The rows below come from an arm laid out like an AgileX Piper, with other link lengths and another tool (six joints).
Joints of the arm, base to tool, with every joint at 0 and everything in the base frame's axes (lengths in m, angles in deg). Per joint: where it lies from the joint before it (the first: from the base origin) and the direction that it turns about. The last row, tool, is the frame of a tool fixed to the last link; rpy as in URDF.
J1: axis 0 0 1 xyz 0.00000 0.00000 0.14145
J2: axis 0 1 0 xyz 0.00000 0.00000 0.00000
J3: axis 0 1 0 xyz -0.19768 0.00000 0.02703
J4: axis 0.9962 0 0.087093 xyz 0.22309 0.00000 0.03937
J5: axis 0 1 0 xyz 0.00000 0.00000 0.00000
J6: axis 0.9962 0 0.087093 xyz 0.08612 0.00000 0.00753
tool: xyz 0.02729 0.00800 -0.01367 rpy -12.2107 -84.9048 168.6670
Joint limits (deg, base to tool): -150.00..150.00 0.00..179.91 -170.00..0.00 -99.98..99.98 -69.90..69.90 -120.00..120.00
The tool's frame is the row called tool.
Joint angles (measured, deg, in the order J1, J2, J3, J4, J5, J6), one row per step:
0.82 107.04 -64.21 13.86 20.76 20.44
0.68 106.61 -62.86 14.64 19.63 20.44
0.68 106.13 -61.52 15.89 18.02 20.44
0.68 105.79 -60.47 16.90 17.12 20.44
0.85 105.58 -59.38 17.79 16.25 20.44
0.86 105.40 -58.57 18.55 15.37 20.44
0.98 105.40 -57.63 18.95 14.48 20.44
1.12 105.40 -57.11 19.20 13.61 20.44
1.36 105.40 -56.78 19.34 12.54 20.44
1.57 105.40 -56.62 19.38 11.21 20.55
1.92 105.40 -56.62 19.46 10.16 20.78
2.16 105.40 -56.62 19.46 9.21 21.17
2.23 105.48 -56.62 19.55 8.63 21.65
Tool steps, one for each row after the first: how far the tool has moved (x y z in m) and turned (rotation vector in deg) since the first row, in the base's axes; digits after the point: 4 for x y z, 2 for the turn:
-0.0027 -0.0007 -0.0021 0.44 -0.17 -0.84
-0.0044 -0.0005 -0.0033 1.15 -0.85 -1.96
-0.0065 -0.0003 -0.0047 1.76 -1.00 -2.80
-0.0090 0.0007 -0.0070 2.26 -0.94 -3.42
-0.0104 0.0007 -0.0084 2.65 -1.14 -4.12
-0.0127 0.0010 -0.0114 2.75 -1.05 -4.48
-0.0133 0.0014 -0.0127 2.75 -1.36 -4.71
-0.0130 0.0021 -0.0132 2.65 -2.05 -4.81
-0.0115 0.0025 -0.0126 2.51 -3.15 -5.00
-0.0099 0.0039 -0.0116 2.53 -4.13 -5.12
-0.0084 0.0047 -0.0107 2.60 -5.01 -5.41
-0.0074 0.0049 -0.0105 2.84 -5.44 -5.92

